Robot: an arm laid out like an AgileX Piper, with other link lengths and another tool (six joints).
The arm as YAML. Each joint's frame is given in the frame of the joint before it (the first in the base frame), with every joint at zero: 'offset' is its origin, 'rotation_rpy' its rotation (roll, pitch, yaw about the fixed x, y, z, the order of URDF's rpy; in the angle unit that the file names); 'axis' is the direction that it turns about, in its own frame. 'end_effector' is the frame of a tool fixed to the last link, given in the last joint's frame.
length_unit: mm
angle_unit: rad
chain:
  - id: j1
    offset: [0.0, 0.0, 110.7]
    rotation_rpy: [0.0, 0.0, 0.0]
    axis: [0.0, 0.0, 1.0]
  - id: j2
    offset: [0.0, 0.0, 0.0]
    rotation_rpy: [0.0, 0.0, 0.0]
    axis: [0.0, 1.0, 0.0]
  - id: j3
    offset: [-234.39, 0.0, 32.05]
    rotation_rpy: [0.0, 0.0, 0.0]
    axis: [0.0, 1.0, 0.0]
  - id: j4
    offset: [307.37, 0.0, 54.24]
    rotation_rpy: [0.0, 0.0, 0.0]
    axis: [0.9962, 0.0, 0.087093]
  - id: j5
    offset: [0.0, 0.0, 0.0]
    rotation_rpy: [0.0, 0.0, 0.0]
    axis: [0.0, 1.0, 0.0]
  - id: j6
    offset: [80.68, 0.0, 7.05]
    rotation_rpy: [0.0, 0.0, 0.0]
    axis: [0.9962, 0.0, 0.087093]
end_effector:
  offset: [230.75, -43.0, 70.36]
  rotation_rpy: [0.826, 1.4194, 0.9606]
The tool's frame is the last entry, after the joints.
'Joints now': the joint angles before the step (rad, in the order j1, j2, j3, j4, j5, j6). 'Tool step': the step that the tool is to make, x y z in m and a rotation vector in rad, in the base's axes. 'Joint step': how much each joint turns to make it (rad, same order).
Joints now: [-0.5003, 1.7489, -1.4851, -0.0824, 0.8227, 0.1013]
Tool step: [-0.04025, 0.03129, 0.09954, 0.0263, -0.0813, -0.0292]
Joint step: [0.0000, -0.2554, 0.0001, 0.0523, 0.1976, 0.0189]
